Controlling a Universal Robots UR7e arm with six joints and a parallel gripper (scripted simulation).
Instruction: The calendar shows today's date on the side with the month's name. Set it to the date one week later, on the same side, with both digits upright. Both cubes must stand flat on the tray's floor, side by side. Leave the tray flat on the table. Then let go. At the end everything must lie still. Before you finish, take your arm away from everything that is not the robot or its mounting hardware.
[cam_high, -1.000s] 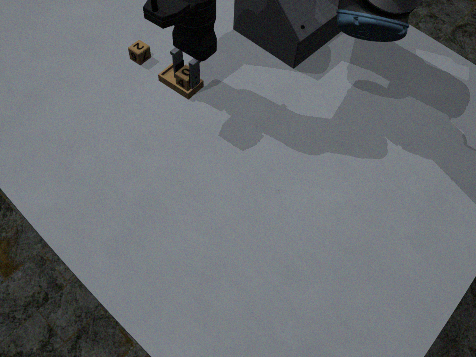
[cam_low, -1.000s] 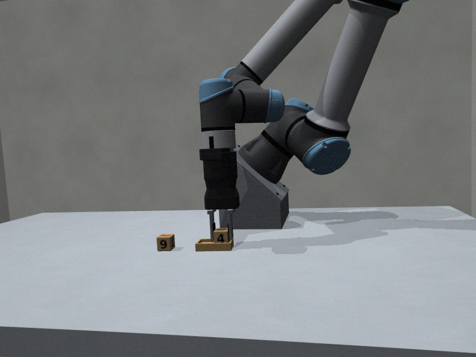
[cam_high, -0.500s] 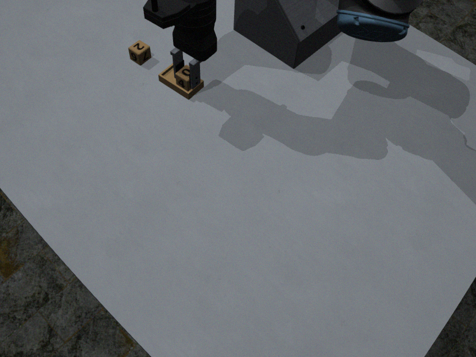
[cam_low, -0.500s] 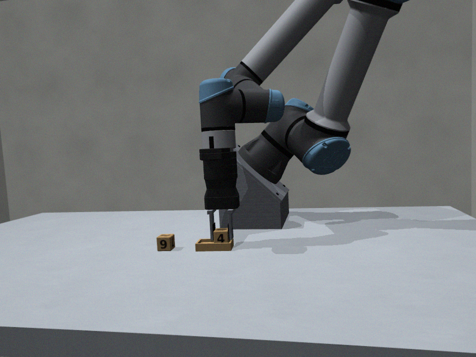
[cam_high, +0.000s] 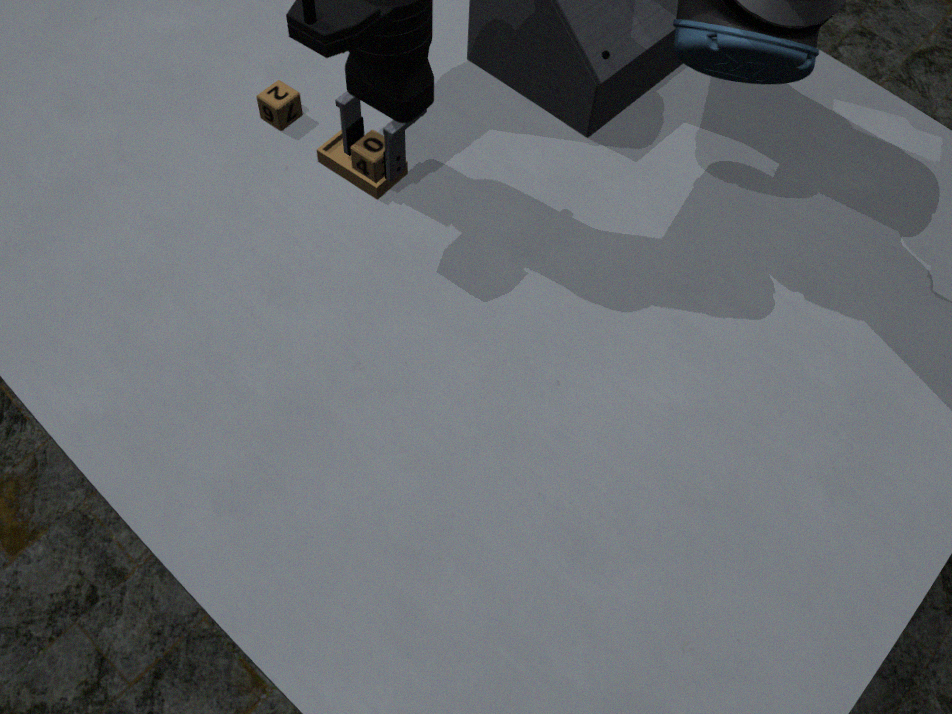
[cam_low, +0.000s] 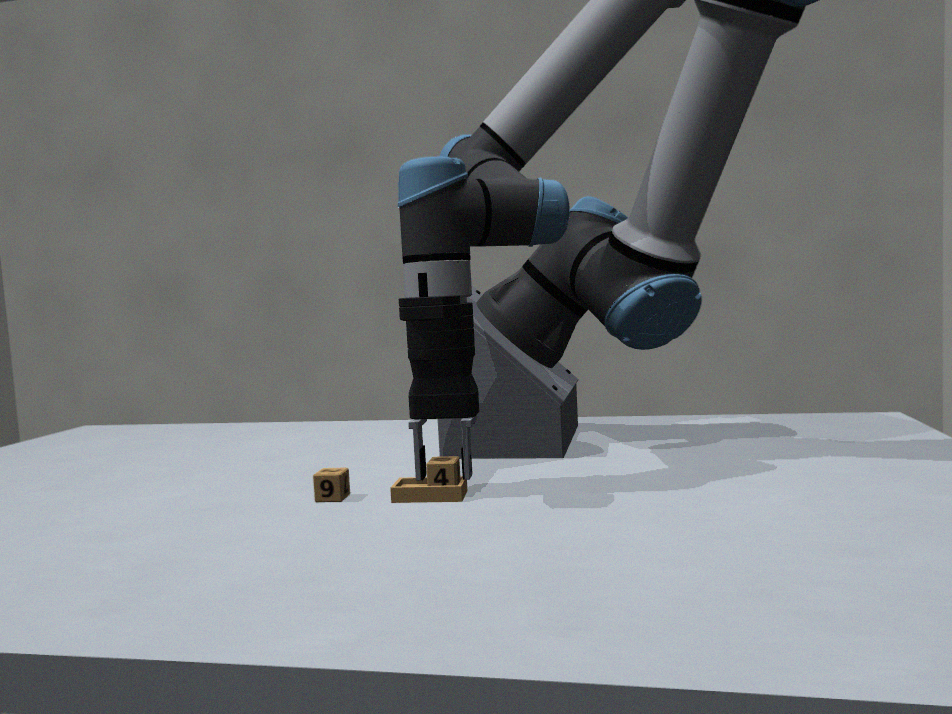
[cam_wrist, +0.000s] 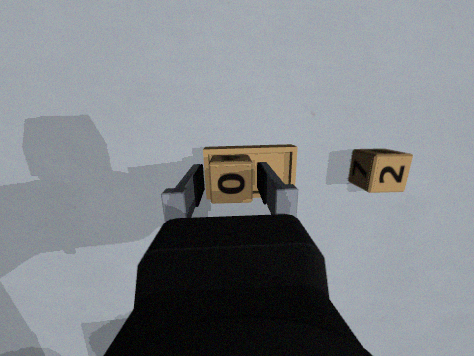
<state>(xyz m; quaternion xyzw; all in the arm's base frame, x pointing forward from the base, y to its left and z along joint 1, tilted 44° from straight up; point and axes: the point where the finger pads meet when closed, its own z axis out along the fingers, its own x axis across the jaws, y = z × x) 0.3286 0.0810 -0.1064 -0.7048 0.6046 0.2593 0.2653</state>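
The wooden tray lies 3 cm below my hand and 2 cm to the right of it.
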